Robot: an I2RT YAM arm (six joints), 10 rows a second.
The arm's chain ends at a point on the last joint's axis. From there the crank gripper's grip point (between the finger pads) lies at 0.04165 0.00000 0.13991 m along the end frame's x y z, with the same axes.
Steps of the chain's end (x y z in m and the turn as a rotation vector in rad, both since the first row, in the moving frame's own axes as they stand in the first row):
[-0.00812 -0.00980 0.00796 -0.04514 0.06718 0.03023]
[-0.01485 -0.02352 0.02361 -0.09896 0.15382 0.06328]
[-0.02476 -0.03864 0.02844 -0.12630 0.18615 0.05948]
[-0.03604 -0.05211 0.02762 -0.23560 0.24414 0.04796]
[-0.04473 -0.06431 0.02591 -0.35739 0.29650 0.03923]
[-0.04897 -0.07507 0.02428 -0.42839 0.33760 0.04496]
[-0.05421 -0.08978 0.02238 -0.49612 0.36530 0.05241]
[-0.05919 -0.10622 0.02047 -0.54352 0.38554 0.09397]
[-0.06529 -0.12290 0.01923 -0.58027 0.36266 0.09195]
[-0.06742 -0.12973 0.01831 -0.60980 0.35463 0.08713]
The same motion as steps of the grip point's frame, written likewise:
[0.00106 -0.00216 0.00468 -0.04514 0.06718 0.03023]
[0.00553 -0.00678 0.01478 -0.09896 0.15382 0.06328]
[-0.00027 -0.01839 0.01708 -0.12630 0.18615 0.05948]
[-0.00461 -0.01820 0.00944 -0.23560 0.24414 0.04796]
[-0.00752 -0.01589 -0.00110 -0.35739 0.29650 0.03923]
[-0.00773 -0.01820 -0.00978 -0.42839 0.33760 0.04496]
[-0.01080 -0.02502 -0.01813 -0.49612 0.36530 0.05241]
[-0.01583 -0.03392 -0.02534 -0.54352 0.38554 0.09397]
[-0.02487 -0.04645 -0.02725 -0.58027 0.36266 0.09195]
[-0.02810 -0.05033 -0.02968 -0.60980 0.35463 0.08713]

